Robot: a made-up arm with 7 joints.
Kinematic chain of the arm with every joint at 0, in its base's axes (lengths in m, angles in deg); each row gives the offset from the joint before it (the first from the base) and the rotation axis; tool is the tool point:
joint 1: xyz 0 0 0.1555 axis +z
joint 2: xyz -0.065 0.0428 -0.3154 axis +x
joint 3: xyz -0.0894 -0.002 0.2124 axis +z
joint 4: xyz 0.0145 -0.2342 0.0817 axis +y
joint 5: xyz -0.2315 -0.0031 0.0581 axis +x
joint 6: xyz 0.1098 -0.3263 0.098 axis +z
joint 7: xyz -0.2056 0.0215 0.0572 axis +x
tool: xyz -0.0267 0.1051 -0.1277
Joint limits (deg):
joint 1: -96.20..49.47
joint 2: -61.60..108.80
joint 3: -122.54..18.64
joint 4: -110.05..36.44
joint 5: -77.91..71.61
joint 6: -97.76..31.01
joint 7: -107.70..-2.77
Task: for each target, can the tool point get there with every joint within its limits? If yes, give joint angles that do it. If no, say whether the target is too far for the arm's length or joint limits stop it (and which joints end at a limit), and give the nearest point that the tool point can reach.
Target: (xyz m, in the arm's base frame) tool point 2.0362 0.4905 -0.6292
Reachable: no: too far | nearest point 1.0282 0.3661 -0.3069 | short by 1.066 m
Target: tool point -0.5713 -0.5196 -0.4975
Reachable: yes | joints 19.58 57.90 -27.24 -9.85 27.64 14.20 -81.66
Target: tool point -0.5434 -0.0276 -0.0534
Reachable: yes | joints -19.78 16.18 -28.35 -43.62 24.57 -86.67 -91.08
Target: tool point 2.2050 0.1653 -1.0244
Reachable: no: too far | nearest point 0.9891 0.2512 -0.4108 | short by 1.365 m
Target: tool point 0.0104 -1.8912 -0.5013
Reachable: no: too far | nearest point -0.0076 -1.0955 -0.3597 | short by 0.808 m
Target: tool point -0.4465 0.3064 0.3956
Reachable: yes | joints -45.18 -4.83 -29.18 13.91 -39.03 -60.79 -77.21
